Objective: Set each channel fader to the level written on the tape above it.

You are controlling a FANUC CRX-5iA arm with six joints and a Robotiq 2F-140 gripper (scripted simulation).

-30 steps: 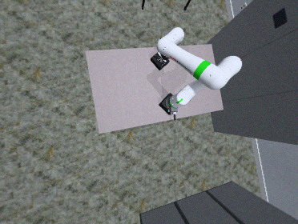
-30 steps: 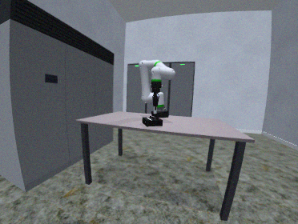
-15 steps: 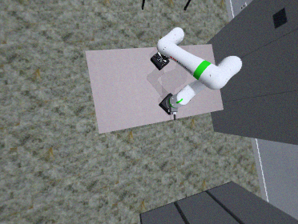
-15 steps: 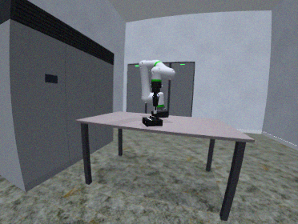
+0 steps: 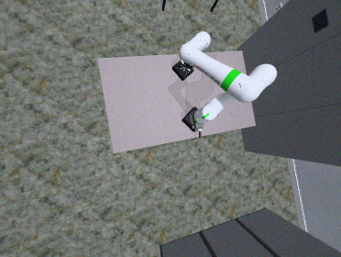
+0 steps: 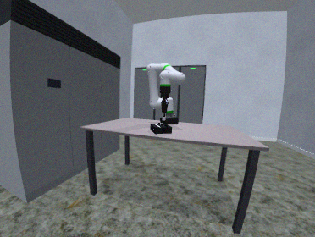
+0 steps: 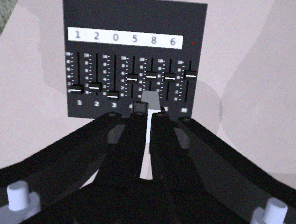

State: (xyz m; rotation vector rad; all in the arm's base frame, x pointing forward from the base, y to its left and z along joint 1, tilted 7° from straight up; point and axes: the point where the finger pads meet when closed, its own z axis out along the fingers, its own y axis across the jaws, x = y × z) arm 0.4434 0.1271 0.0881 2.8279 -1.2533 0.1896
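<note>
Right now my hand is 6 cm above the channel 3 cap, 3 cm to the right of it and 3 cm short of it. Round my hand: master fader cap (6 cm below, 5 cm to the right, 1 cm behind); channel 1 cap (7 cm ahead, 6 cm to the left, 6 cm below); channel 2 cap (6 cm below, 5 cm ahead, 4 cm to the left).
</note>
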